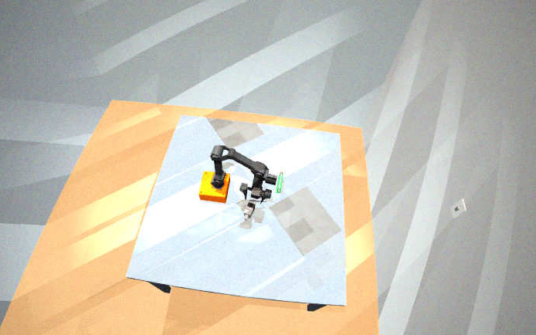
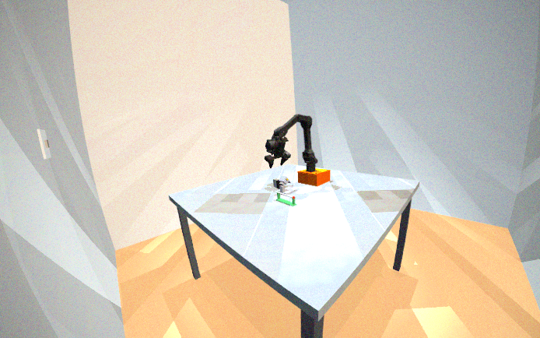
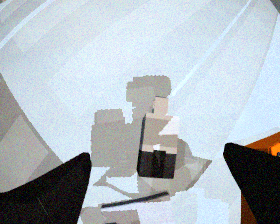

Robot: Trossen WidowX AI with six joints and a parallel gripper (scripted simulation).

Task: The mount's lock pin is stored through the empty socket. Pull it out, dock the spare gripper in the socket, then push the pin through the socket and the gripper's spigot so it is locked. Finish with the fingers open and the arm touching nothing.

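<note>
Now: the spare gripper 120 mm below my gripper tip, 20 mm to the right of it and 20 mm behind it. Also, from my gripper tip: green bracket: 260 mm to the left, 130 mm below, 120 mm ahead; mount: 130 mm to the left, 100 mm below, 20 mm ahead.
</note>
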